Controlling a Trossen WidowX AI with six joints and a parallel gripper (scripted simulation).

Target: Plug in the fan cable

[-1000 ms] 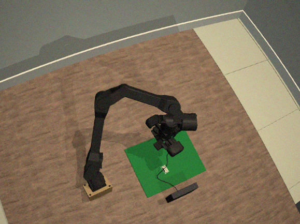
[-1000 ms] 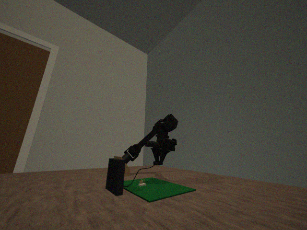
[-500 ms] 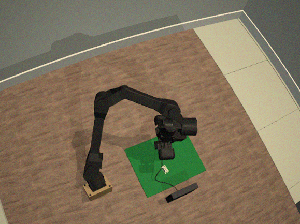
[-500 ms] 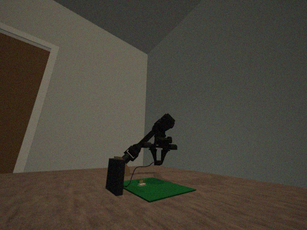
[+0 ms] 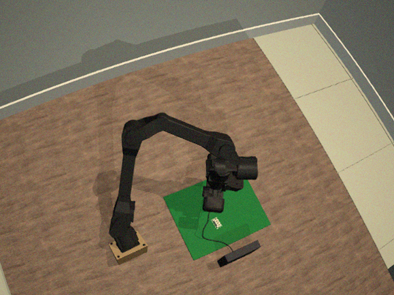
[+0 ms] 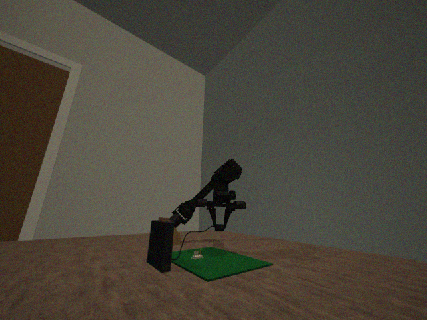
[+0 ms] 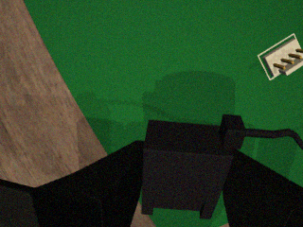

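Right now my gripper tip is 10 cm above the green board, 5 cm to the left of it and 1 cm short of it. Also, from my gripper tip: black fan: 22 cm to the right, 3 cm below, 2 cm behind; black fan plug: 1 cm to the left, 1 cm behind; white four-pin fan header: 9 cm to the right, 9 cm below, 1 cm behind.
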